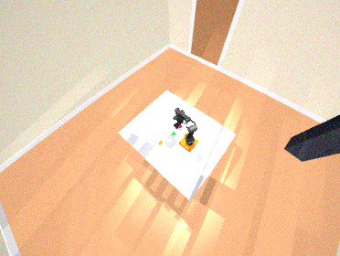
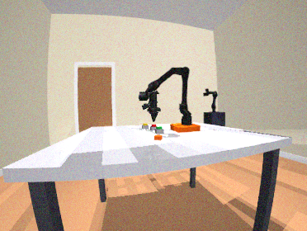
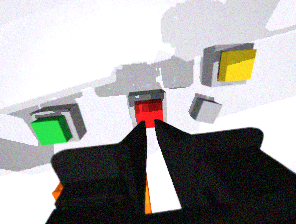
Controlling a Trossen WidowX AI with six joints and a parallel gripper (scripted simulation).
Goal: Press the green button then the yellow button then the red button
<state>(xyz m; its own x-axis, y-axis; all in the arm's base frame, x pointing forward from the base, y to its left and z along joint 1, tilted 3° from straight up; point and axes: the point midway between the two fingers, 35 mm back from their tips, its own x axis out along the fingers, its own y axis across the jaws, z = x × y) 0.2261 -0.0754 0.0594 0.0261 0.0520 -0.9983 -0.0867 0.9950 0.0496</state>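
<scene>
Right now the red button is 3 cm below my gripper tip. Also, from my gripper tip: yellow button: 10 cm to the right, 6 cm ahead, 3 cm below; small grey block: 9 cm to the right, 5 cm below, 1 cm behind; green button: 12 cm to the left, 3 cm below, 2 cm behind.
</scene>
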